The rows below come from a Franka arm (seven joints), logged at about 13 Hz.
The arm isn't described. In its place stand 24 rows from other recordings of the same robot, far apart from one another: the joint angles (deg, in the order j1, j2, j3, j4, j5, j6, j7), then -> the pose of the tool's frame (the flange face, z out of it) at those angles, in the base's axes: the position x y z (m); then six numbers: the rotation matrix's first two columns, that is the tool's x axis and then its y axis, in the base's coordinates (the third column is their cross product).
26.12 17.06 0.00 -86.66 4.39 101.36 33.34 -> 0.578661 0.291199 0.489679 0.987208 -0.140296 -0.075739 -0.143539 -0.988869 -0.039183
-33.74 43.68 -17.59 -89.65 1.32 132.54 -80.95 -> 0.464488 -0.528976 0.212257 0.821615 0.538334 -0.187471 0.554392 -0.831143 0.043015
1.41 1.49 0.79 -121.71 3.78 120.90 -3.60 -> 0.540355 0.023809 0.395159 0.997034 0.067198 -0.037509 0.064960 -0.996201 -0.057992
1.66 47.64 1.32 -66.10 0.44 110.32 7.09 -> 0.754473 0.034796 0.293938 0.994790 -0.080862 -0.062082 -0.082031 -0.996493 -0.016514
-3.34 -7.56 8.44 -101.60 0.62 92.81 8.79 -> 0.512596 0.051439 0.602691 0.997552 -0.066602 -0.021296 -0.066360 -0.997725 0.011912
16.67 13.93 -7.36 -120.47 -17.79 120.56 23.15 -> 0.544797 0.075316 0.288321 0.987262 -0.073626 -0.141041 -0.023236 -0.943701 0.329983
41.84 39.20 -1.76 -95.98 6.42 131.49 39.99 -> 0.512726 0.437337 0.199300 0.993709 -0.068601 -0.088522 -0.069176 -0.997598 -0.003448
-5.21 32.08 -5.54 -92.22 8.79 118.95 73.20 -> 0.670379 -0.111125 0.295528 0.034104 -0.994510 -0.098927 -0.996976 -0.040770 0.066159
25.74 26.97 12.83 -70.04 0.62 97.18 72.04 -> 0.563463 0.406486 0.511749 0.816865 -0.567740 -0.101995 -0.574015 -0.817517 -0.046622
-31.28 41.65 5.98 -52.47 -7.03 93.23 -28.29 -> 0.656714 -0.355847 0.462248 0.998783 0.033293 -0.036376 0.034769 -0.998566 0.040709
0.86 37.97 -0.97 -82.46 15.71 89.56 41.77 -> 0.654970 0.029633 0.274220 0.550030 -0.644362 -0.531286 -0.672969 -0.718686 0.174936
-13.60 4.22 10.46 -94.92 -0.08 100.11 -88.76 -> 0.586214 -0.035576 0.557727 0.076626 0.996983 0.012371 0.996883 -0.076841 0.017886
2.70 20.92 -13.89 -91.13 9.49 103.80 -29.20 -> 0.641433 -0.095228 0.418406 0.958048 0.274404 -0.082741 0.263254 -0.956660 -0.124493
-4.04 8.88 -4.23 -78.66 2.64 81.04 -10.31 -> 0.580825 -0.075094 0.615398 0.993573 0.043058 -0.104680 0.037526 -0.997822 -0.054251
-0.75 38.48 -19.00 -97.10 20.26 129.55 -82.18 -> 0.640328 -0.196905 0.216685 0.609465 0.791525 0.045172 0.792417 -0.606369 -0.066274
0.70 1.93 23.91 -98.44 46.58 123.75 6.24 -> 0.544431 0.277107 0.609241 0.986980 -0.073704 0.142959 0.058081 -0.665529 -0.744108
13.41 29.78 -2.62 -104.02 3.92 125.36 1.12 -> 0.622233 0.122896 0.241613 0.980653 0.129426 -0.146863 0.127298 -0.991578 -0.023834
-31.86 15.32 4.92 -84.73 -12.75 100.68 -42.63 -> 0.563121 -0.315296 0.526440 0.947382 0.294243 -0.126045 0.311345 -0.938500 0.149271
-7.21 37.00 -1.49 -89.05 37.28 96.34 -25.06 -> 0.651508 -0.038270 0.255053 0.955638 0.134201 -0.262195 -0.071885 -0.756990 -0.649460
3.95 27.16 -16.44 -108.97 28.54 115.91 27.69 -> 0.587949 -0.095984 0.238051 0.512350 -0.759354 -0.401098 -0.837663 -0.544826 -0.038546
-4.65 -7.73 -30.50 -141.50 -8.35 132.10 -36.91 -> 0.374392 -0.265021 0.333117 0.989040 0.135846 -0.057835 0.136108 -0.990694 0.000594
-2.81 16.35 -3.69 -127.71 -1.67 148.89 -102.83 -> 0.553516 -0.062505 0.251620 -0.135580 0.989347 -0.053016 0.987470 0.139297 0.074157
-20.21 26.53 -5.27 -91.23 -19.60 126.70 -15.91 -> 0.628765 -0.302201 0.384296 0.999176 0.034380 0.021575 0.024490 -0.934538 0.355020
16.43 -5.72 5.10 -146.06 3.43 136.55 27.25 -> 0.409193 0.161533 0.299934 0.986789 -0.144669 -0.072931 -0.144722 -0.989462 0.004580
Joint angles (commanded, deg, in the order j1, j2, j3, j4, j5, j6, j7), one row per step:
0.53 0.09 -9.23 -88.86 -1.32 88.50 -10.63
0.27 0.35 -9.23 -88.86 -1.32 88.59 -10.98
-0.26 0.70 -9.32 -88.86 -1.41 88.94 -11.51
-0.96 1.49 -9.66 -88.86 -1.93 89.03 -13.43
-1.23 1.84 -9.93 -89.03 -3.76 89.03 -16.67
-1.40 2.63 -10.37 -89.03 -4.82 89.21 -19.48
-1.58 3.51 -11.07 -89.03 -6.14 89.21 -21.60
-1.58 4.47 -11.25 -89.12 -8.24 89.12 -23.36
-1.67 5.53 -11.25 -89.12 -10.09 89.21 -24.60
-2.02 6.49 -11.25 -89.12 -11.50 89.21 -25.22
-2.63 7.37 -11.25 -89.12 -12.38 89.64 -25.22
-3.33 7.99 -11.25 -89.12 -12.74 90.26 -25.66
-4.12 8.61 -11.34 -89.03 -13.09 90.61 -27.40
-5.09 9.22 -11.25 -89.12 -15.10 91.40 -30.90
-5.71 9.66 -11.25 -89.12 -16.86 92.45 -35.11
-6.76 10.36 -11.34 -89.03 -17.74 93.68 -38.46
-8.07 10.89 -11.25 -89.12 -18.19 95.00 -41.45
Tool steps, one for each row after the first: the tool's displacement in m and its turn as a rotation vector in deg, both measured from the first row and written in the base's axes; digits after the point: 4 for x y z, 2 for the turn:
0.0011 -0.0025 -0.0023 -0.01 0.18 0.09
0.0025 -0.0087 -0.0051 -0.15 0.21 0.01
0.0047 -0.0197 -0.0126 -0.63 1.06 0.89
0.0047 -0.0282 -0.0171 -2.30 2.07 3.59
0.0072 -0.0361 -0.0243 -3.23 3.09 5.82
0.0088 -0.0470 -0.0325 -4.35 4.47 7.11
0.0117 -0.0526 -0.0422 -6.13 6.33 8.76
0.0156 -0.0570 -0.0519 -7.71 7.96 10.03
0.0182 -0.0631 -0.0608 -8.86 9.43 10.41
0.0206 -0.0709 -0.0687 -9.67 10.22 9.98
0.0223 -0.0787 -0.0740 -10.01 10.47 9.88
0.0228 -0.0882 -0.0788 -10.14 11.06 10.85
0.0229 -0.1007 -0.0838 -11.67 12.24 13.77
0.0239 -0.1101 -0.0860 -13.04 13.05 17.69
0.0248 -0.1232 -0.0904 -13.69 13.55 20.25
0.0244 -0.1365 -0.0947 -13.95 13.76 22.38

